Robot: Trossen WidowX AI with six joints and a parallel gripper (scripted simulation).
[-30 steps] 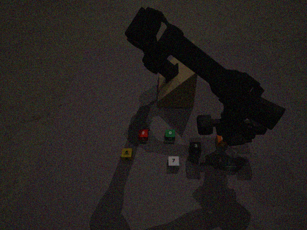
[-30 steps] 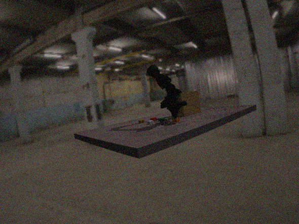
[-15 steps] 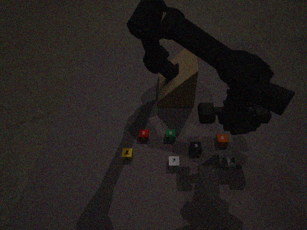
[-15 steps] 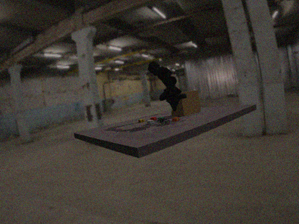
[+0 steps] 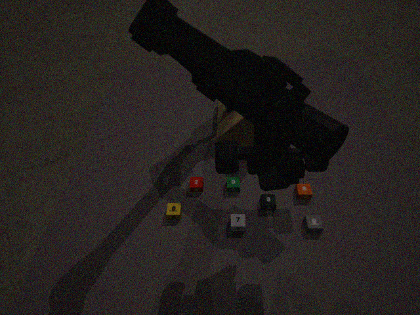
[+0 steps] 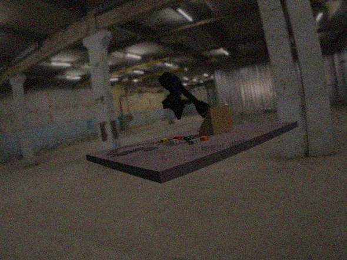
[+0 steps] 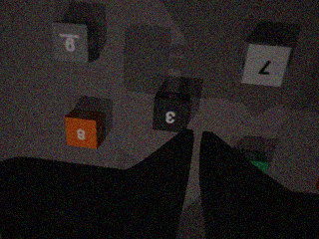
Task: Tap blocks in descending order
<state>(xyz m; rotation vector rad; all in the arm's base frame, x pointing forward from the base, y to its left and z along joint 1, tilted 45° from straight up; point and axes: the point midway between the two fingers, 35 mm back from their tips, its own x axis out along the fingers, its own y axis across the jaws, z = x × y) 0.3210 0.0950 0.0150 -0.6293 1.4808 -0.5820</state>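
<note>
Right now the white block is 12 cm below my gripper tip, 5 cm to the right of it and 2 cm ahead of it. From my gripper tip the other things lie so: green block 12 cm below, 9 cm behind, 6 cm to the right; black block 12 cm below, 4 cm behind, 2 cm to the left; grey block 12 cm below, 11 cm to the left, 2 cm ahead.
</note>
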